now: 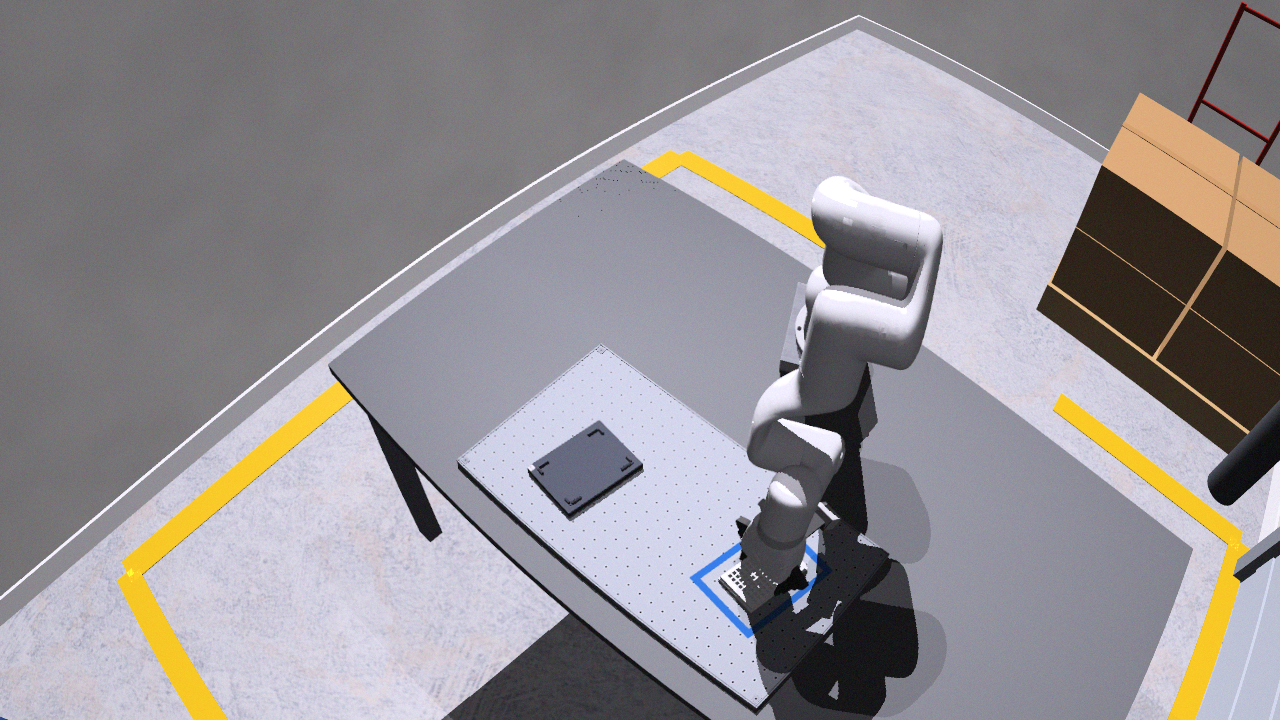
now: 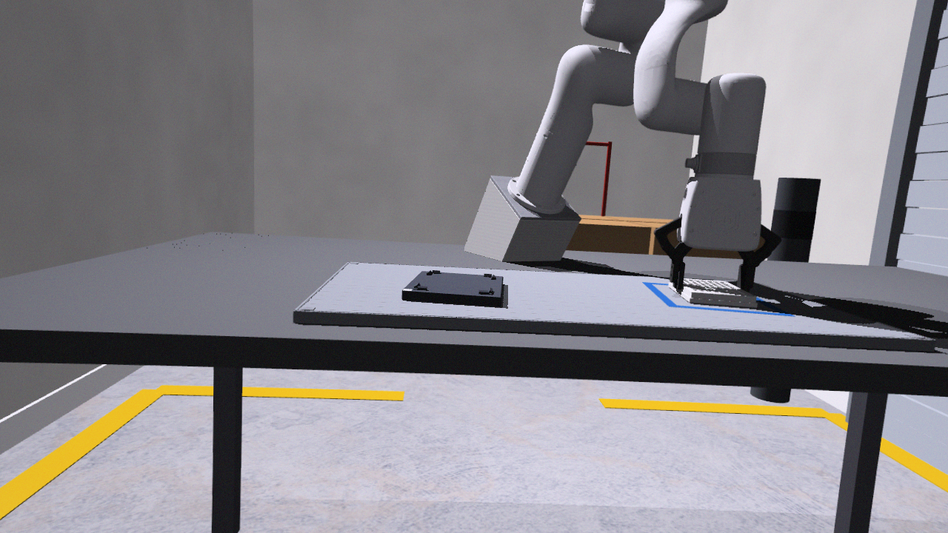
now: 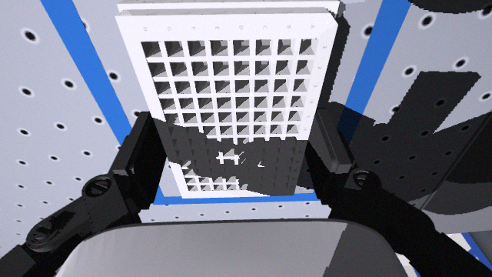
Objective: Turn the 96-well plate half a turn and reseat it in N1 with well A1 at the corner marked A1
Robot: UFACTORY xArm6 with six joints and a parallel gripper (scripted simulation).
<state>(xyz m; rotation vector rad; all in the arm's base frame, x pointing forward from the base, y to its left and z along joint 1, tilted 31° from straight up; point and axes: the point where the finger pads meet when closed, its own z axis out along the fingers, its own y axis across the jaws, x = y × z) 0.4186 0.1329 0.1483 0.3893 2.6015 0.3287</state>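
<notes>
Right now the white 96-well plate is 10 mm below my hand. From my hand the other things lie so: A1 label: 80 mm ahead, 440 mm to the right, 10 mm below; then plate nest N1: 20 mm ahead, 370 mm to the right, 10 mm below.
</notes>
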